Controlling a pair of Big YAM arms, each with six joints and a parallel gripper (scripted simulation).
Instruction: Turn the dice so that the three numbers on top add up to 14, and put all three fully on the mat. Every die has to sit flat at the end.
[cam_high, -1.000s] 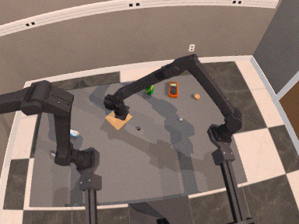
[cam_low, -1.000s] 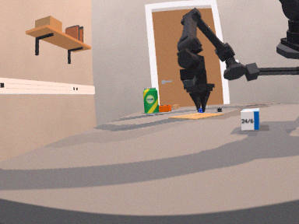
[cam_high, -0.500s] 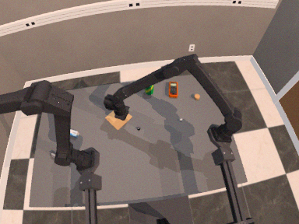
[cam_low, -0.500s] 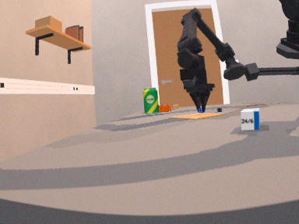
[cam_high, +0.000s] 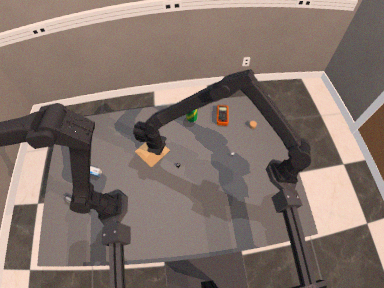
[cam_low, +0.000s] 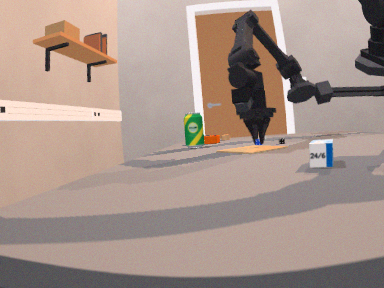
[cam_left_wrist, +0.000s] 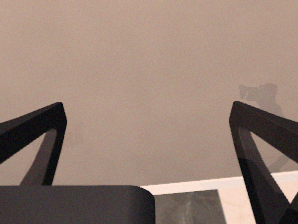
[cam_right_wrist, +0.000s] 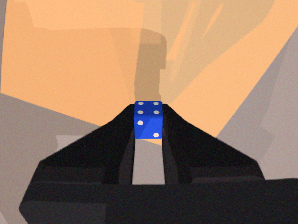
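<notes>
Now: the blue die right at my right hand. The rest, counted from my right hand: mat: 40 mm to the left, 20 mm below, 20 mm ahead; black die: 90 mm to the right, 90 mm behind, 10 mm below.
</notes>
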